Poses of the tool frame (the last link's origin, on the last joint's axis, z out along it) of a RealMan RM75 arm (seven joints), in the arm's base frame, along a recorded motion.
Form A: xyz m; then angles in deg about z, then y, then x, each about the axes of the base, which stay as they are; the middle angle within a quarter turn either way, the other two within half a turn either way.
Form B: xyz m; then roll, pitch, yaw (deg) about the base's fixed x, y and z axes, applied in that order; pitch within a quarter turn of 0, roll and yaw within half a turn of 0. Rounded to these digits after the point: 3 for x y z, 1 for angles.
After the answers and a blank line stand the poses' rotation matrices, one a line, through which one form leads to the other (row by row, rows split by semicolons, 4 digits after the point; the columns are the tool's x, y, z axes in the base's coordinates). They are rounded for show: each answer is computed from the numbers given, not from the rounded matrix.
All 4 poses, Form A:
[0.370 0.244 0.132 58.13 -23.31 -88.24]
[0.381 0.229 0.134 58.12 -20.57 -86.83]
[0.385 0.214 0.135 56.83 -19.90 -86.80]
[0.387 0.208 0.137 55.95 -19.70 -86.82]
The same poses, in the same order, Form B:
[0.370 0.244 0.132 -87.0 57.4 25.8]
[0.381 0.229 0.134 -84.6 56.9 25.2]
[0.385 0.214 0.135 -84.7 55.6 24.3]
[0.387 0.208 0.137 -84.8 54.8 24.0]

0.4849 -0.7799 -0.3957; 0.2349 -0.3197 0.9179; -0.8424 -0.5381 0.0282
0.4945 -0.7950 -0.3514; 0.2322 -0.2687 0.9348; -0.8376 -0.5438 0.0518
0.5145 -0.7871 -0.3404; 0.2327 -0.2539 0.9388; -0.8254 -0.5622 0.0525
0.5271 -0.7801 -0.3371; 0.2344 -0.2478 0.9400; -0.8168 -0.5745 0.0522

